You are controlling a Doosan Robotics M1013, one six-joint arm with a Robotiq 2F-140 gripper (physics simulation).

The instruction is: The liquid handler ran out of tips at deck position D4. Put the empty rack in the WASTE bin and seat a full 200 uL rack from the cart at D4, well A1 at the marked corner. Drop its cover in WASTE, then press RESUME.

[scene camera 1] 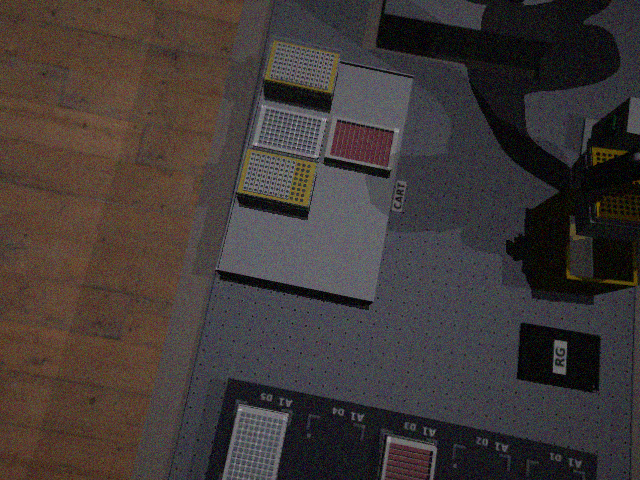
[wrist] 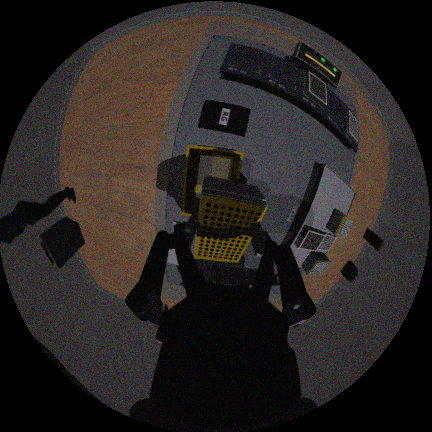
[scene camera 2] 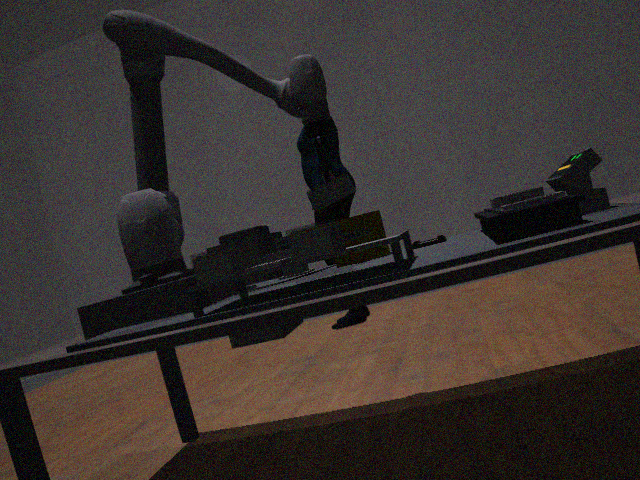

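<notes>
A grey cart tray [scene camera 1: 336, 249] is visible, and it appears in the wrist view [wrist: 332, 192] too. I also see a black RG pad [wrist: 216, 115], a device with green light [scene camera 1: 609, 133] and my gripper [wrist: 223, 220].
</notes>
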